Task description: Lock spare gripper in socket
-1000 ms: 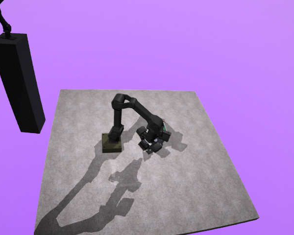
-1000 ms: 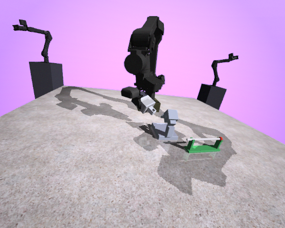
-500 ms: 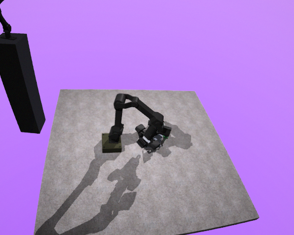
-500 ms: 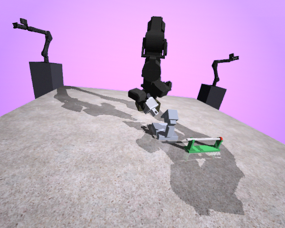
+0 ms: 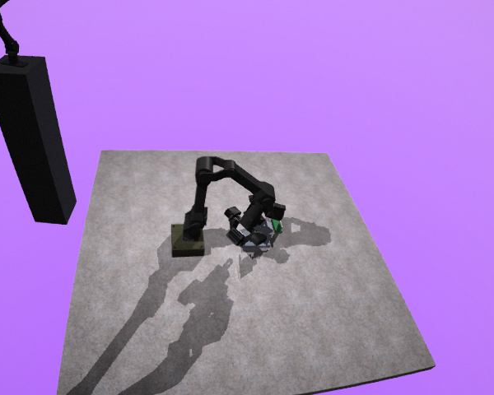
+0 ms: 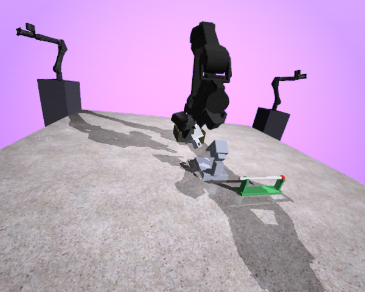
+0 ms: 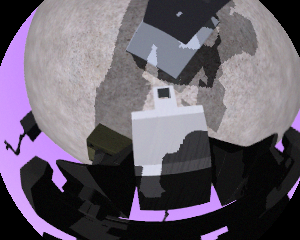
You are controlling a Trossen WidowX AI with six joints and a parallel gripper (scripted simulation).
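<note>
Now: the green rest 200 mm to the left of my gripper tip, 190 mm ahead of it and 50 mm below it. The rest, counted from my gripper tip: spare gripper 10 mm to the left, 10 mm ahead, 10 mm above; grey mount 120 mm ahead, 70 mm to the left, 20 mm below.
</note>
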